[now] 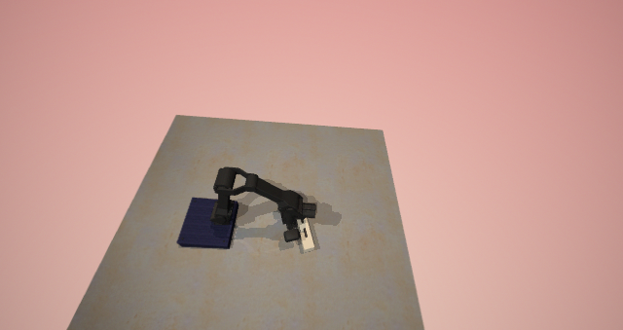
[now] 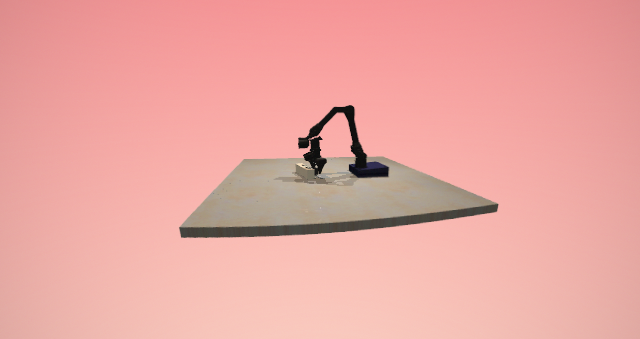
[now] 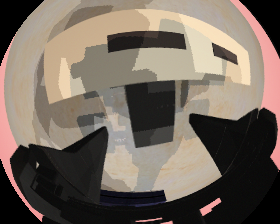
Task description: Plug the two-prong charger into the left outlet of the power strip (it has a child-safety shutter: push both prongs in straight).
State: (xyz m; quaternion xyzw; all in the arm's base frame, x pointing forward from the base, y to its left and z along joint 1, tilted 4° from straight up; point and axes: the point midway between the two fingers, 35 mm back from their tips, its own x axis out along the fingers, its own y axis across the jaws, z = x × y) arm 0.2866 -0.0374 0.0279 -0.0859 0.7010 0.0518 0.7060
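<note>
The dark charger lies 4 cm ahead of my gripper tip, 1 cm to the left of it and 1 cm above it.
</note>
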